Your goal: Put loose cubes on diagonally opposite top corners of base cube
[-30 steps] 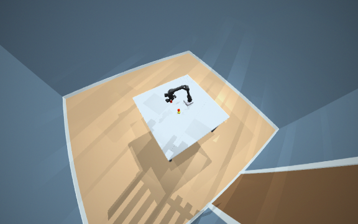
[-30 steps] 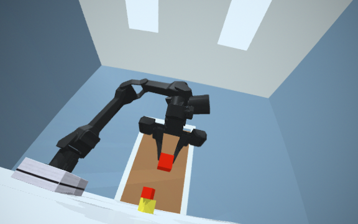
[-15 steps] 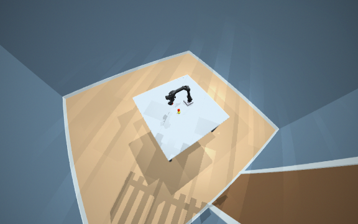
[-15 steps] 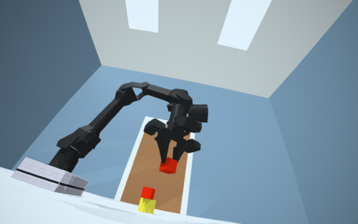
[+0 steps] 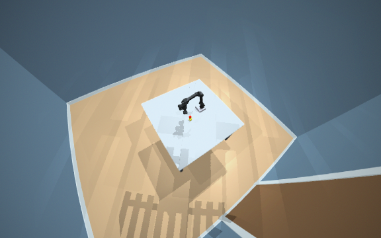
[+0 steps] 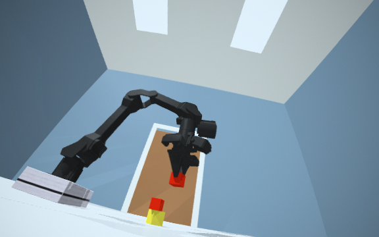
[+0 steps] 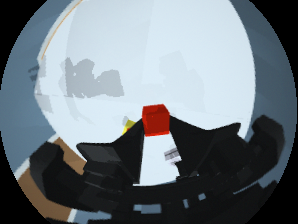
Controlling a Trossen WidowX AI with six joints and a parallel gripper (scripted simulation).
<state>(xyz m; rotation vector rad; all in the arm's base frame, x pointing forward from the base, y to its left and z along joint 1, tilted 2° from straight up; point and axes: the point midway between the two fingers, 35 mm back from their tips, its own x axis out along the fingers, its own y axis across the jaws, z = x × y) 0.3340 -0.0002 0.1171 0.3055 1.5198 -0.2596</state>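
Right now the yellow base cube is 5 cm behind my gripper tip, 11 cm to the left of it and 11 cm below it.
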